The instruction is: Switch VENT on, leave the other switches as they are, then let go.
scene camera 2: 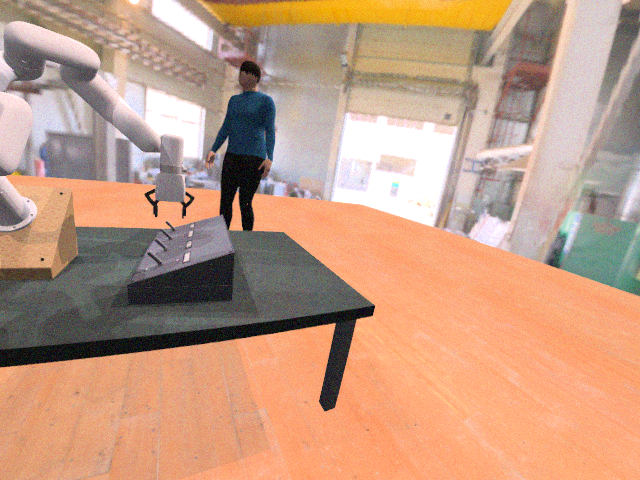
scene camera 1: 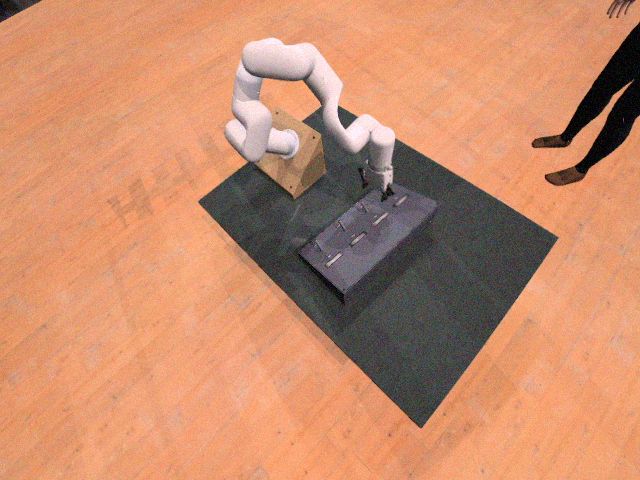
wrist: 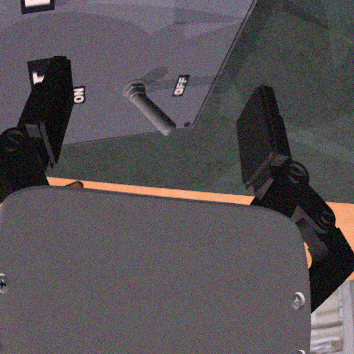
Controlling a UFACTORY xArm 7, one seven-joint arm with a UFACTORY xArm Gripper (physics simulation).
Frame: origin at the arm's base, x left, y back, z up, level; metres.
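Seen in the pictures: gripper, fingertip midpoint: (scene camera 2: 169, 217) (scene camera 1: 374, 193) (wrist: 160, 87); arm's base at its link origin: (scene camera 2: 12, 214) (scene camera 1: 288, 144).
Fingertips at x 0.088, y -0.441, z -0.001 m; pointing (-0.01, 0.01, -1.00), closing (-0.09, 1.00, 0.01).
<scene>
Pixels of each thing's middle, then the offset from my fingertips to it. "spot": a spot on its surface instead. Level surfaces: height alone.
- dark sloped switch panel at the middle of its body: (scene camera 2: 189, 252) (scene camera 1: 368, 235) dx -0.103, dy -0.080, dz -0.098 m
- far end at a spot on its surface: (wrist: 152, 112) (scene camera 2: 170, 224) spot: dx +0.069, dy +0.009, dz -0.045 m
- OFF label at a spot on its surface: (wrist: 181, 85) spot: dx +0.073, dy +0.032, dz -0.085 m
- dark table at its surface level: dz -0.156 m
The dark sloped switch panel (scene camera 1: 398, 227) (scene camera 2: 206, 248) (wrist: 115, 40) carries a row of small levers. The end lever at the far end (scene camera 2: 170, 225) (wrist: 152, 112) leans toward the OFF label (wrist: 181, 85), away from the ON label (wrist: 79, 94). Its name label (wrist: 38, 77) is mostly hidden by a finger, with a final T readable. My gripper (scene camera 1: 375, 187) (scene camera 2: 170, 213) (wrist: 160, 87) is open and empty, above that end of the panel. In the wrist view the lever appears between the spread fingers, below them. In scene camera 1 the gripper hides this lever.
Other levers (scene camera 1: 341, 225) (scene camera 2: 155, 258) stand along the panel; their labels are too small to read. The panel rests on a dark table (scene camera 1: 465, 310) (scene camera 2: 310, 289). A wooden block (scene camera 1: 310, 165) (scene camera 2: 64, 242) bears the arm's base. A person (scene camera 2: 250, 124) stands beyond the table.
</scene>
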